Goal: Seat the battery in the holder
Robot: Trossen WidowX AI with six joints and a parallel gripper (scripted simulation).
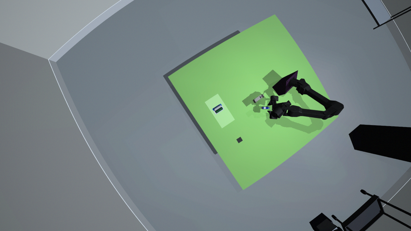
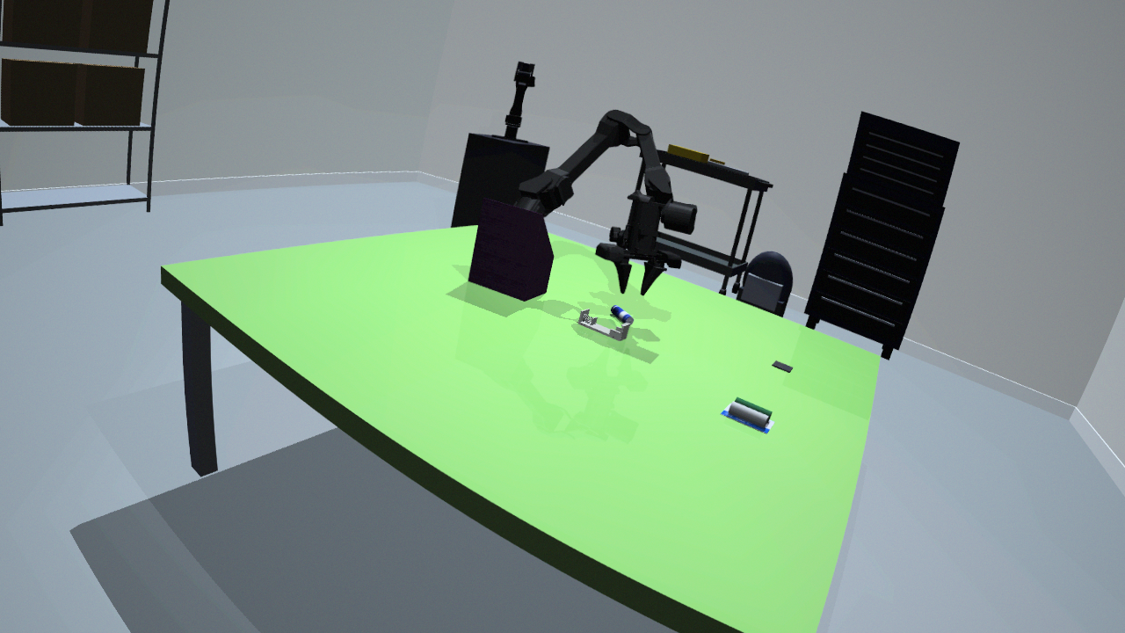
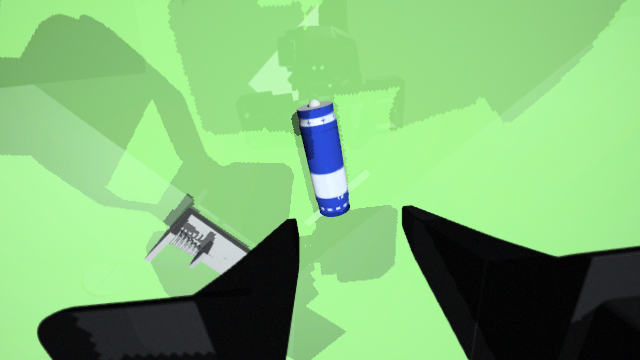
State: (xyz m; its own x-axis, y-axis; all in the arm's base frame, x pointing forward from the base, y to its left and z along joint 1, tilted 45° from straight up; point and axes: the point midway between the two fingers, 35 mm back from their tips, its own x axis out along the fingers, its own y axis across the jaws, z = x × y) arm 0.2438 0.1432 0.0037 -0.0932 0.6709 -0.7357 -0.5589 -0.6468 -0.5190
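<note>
My gripper tip is now 50 mm above the battery and 10 mm past it. From my gripper tip the other things lie so: dark square: 350 mm ahead, 130 mm to the left, 60 mm below.
</note>
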